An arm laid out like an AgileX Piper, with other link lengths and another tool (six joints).
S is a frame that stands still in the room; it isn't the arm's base.
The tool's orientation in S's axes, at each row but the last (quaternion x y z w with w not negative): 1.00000 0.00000 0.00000 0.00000; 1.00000 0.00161 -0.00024 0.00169; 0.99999 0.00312 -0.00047 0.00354; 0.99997 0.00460 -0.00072 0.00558; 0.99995 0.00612 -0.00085 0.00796; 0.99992 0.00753 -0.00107 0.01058; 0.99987 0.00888 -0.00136 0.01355; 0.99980 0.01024 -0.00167 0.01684; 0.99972 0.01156 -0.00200 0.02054; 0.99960 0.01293 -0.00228 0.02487; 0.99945 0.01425 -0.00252 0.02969; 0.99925 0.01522 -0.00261 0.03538
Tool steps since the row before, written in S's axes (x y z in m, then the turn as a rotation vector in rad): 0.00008 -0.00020 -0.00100 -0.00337 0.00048 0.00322; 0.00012 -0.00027 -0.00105 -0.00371 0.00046 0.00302; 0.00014 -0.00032 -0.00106 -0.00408 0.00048 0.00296; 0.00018 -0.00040 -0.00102 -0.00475 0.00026 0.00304; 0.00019 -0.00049 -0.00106 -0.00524 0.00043 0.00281; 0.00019 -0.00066 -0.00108 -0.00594 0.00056 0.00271; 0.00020 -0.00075 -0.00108 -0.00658 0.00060 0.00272; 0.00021 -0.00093 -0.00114 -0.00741 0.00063 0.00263; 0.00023 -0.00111 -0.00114 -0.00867 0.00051 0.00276; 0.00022 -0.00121 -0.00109 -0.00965 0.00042 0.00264; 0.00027 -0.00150 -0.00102 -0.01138 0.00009 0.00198; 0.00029 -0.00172 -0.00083 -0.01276 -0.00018 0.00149
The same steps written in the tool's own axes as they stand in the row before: 0.00008 0.00020 0.00100 -0.00337 -0.00048 -0.00322; 0.00012 0.00027 0.00105 -0.00371 -0.00046 -0.00302; 0.00014 0.00031 0.00106 -0.00408 -0.00048 -0.00296; 0.00018 0.00039 0.00102 -0.00475 -0.00027 -0.00304; 0.00019 0.00048 0.00107 -0.00524 -0.00045 -0.00281; 0.00018 0.00064 0.00109 -0.00594 -0.00059 -0.00271; 0.00019 0.00072 0.00110 -0.00658 -0.00064 -0.00272; 0.00020 0.00090 0.00117 -0.00741 -0.00069 -0.00263; 0.00021 0.00107 0.00118 -0.00867 -0.00060 -0.00275; 0.00019 0.00116 0.00115 -0.00965 -0.00054 -0.00262; 0.00023 0.00144 0.00111 -0.01138 -0.00030 -0.00193; 0.00024 0.00167 0.00095 -0.01277 -0.00011 -0.00142
